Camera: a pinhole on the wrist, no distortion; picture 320 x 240 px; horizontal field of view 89.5 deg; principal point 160.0 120.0 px. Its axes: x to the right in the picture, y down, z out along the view. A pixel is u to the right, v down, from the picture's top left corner.
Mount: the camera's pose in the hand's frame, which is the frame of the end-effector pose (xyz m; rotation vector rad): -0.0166 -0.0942 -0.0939 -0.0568 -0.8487 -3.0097
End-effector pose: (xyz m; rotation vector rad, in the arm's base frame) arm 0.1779 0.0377 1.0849 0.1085 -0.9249 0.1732
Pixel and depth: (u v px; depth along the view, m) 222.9 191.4 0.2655
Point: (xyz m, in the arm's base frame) -0.0304 -0.0614 1.1147
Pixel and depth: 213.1 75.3 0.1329
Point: 0.1416 0.0379 1.0404
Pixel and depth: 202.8 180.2 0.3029
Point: -0.0431 -0.0407 1.1516
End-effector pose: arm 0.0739 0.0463 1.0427 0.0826 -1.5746 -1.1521
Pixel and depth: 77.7 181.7 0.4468
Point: -0.3009 0.1327 1.2409
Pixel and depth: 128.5 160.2 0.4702
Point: -0.2194 0.2420 1.1829
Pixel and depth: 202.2 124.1 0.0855
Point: 0.0765 0.0294 0.9792
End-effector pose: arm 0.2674 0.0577 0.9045 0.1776 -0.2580 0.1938
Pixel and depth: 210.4 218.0 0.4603
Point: 0.0491 -0.1441 1.2812
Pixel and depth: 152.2 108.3 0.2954
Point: 0.2224 0.1056 1.0569
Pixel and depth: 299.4 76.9 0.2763
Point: -0.0182 0.1024 0.9612
